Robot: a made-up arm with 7 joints. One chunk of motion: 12 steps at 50 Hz.
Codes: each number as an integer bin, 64 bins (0 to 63) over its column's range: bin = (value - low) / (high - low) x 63, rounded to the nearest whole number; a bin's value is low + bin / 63 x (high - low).
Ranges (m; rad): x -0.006..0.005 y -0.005..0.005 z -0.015..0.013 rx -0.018..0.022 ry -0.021..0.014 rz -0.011..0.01
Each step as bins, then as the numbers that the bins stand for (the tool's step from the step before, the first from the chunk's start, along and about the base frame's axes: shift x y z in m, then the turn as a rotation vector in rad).
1 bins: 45 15 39 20 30 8
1 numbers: 0.00186 -0.00262 0.00233 -0.00530 -0.00433 -0.00833
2 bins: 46 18 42 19 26 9
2 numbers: 0.00203 -0.00214 0.00367 -0.00594 -0.00656 -0.00800
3 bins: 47 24 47 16 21 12
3 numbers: 0.00221 -0.00119 0.00589 -0.00784 -0.00933 -0.00700
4 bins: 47 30 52 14 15 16
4 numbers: 0.00221 -0.00024 0.00811 -0.00911 -0.01267 -0.00567
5 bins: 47 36 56 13 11 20
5 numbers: 0.00221 0.00071 0.00989 -0.00975 -0.01489 -0.00433
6 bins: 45 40 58 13 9 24
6 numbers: 0.00186 0.00135 0.01078 -0.00975 -0.01600 -0.00300
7 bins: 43 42 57 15 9 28
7 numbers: 0.00151 0.00167 0.01033 -0.00848 -0.01600 -0.00167
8 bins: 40 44 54 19 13 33
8 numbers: 0.00098 0.00198 0.00900 -0.00594 -0.01378 0.00000
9 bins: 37 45 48 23 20 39
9 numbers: 0.00046 0.00214 0.00633 -0.00340 -0.00989 0.00200
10 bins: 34 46 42 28 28 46
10 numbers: -0.00006 0.00230 0.00367 -0.00022 -0.00544 0.00433
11 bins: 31 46 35 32 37 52
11 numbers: -0.00059 0.00230 0.00056 0.00232 -0.00044 0.00633
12 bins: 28 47 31 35 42 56
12 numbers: -0.00111 0.00246 -0.00122 0.00422 0.00233 0.00767
